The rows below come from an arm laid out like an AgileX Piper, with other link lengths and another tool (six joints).
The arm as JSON. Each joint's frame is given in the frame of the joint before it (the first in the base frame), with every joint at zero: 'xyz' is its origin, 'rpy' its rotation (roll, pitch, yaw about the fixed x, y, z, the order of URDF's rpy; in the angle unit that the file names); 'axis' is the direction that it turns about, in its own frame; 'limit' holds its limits. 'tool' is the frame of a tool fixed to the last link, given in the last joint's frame.
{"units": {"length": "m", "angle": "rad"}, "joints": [
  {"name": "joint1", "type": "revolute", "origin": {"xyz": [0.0, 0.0, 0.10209], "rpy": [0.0, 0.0, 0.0]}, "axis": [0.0, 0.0, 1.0], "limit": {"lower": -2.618, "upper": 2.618}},
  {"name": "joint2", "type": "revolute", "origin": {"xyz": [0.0, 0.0, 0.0], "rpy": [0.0, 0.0, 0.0]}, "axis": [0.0, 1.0, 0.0], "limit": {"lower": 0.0, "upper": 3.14}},
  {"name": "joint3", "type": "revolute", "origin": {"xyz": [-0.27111, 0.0, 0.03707], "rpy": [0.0, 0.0, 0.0]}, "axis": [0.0, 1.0, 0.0], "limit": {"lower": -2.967, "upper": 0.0}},
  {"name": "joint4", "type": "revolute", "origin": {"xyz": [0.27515, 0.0, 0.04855], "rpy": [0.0, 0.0, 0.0]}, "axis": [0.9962, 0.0, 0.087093], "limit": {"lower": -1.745, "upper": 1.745}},
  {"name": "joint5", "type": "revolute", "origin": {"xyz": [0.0, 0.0, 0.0], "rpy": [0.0, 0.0, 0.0]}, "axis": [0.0, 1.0, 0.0], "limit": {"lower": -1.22, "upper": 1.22}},
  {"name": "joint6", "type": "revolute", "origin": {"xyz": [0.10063, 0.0, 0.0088], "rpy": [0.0, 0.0, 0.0]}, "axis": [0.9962, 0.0, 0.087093], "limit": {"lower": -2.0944, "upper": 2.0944}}
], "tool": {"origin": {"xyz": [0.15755, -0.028, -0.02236], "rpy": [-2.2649, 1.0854, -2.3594]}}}
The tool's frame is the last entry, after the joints.
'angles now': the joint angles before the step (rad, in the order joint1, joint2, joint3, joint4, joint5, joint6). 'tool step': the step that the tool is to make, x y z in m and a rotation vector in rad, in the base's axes. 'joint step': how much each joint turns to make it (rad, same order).
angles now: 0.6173, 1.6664, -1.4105, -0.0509, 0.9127, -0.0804
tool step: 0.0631, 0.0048, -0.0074, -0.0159, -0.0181, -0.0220
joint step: -0.0632, 0.2097, -0.2453, -0.0001, 0.0274, -0.0483
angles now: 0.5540, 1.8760, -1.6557, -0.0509, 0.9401, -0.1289
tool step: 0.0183, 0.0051, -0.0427, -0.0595, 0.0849, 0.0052
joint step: -0.0097, 0.1857, -0.1547, 0.0032, 0.0717, -0.0210
